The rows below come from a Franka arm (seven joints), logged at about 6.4 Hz.
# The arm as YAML. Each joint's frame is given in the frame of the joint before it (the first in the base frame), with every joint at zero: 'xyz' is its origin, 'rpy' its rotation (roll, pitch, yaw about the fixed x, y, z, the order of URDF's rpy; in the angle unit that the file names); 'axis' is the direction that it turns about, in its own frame. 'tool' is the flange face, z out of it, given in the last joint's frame.
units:
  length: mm
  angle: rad
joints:
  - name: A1
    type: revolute
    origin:
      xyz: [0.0, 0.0, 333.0]
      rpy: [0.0, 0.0, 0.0]
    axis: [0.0, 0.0, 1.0]
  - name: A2
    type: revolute
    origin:
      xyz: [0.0, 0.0, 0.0]
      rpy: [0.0, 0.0, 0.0]
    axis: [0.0, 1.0, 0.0]
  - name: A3
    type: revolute
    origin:
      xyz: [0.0, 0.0, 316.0]
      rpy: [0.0, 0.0, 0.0]
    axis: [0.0, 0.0, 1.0]
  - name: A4
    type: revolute
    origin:
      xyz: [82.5, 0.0, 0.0]
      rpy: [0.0, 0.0, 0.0]
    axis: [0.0, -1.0, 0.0]
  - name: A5
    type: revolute
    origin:
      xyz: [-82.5, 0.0, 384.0]
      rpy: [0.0, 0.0, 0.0]
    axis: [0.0, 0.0, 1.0]
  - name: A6
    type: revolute
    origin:
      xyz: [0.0, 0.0, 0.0]
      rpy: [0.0, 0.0, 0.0]
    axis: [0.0, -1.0, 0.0]
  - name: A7
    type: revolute
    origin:
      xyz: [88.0, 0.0, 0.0]
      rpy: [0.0, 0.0, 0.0]
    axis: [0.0, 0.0, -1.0]
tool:
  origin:
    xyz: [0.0, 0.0, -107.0]
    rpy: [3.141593, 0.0, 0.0]
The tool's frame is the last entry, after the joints.
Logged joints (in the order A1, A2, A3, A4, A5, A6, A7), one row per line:
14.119, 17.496, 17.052, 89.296, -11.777, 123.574, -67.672
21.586, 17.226, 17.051, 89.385, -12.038, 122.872, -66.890
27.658, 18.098, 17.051, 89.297, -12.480, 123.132, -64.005
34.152, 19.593, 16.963, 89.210, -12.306, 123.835, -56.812
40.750, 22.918, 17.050, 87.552, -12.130, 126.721, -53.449
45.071, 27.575, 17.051, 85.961, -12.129, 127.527, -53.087
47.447, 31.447, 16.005, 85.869, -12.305, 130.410, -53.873
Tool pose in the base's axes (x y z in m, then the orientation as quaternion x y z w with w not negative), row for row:
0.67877, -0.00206, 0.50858, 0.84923, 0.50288, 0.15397, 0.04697
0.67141, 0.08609, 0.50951, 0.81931, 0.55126, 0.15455, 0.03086
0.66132, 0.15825, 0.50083, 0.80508, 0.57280, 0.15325, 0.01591
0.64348, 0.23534, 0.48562, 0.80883, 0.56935, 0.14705, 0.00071
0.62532, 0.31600, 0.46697, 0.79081, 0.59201, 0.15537, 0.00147
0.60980, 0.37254, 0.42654, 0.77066, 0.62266, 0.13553, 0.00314
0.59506, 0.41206, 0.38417, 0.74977, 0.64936, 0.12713, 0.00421
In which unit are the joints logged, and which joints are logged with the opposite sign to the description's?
The joints are logged in degrees. Opposite sign: A3, A4, A5.
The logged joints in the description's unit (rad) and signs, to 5 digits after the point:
0.24642, 0.30536, -0.29761, -1.55851, 0.20555, 2.15677, -1.18110
0.37675, 0.30065, -0.29760, -1.56006, 0.21010, 2.14452, -1.16745
0.48272, 0.31587, -0.29760, -1.55853, 0.21782, 2.14906, -1.11710
0.59606, 0.34196, -0.29606, -1.55701, 0.21478, 2.16133, -0.99156
0.71122, 0.39999, -0.29758, -1.52807, 0.21171, 2.21170, -0.93286
0.78664, 0.48127, -0.29760, -1.50030, 0.21169, 2.22577, -0.92654
0.82811, 0.54885, -0.27934, -1.49870, 0.21476, 2.27608, -0.94026

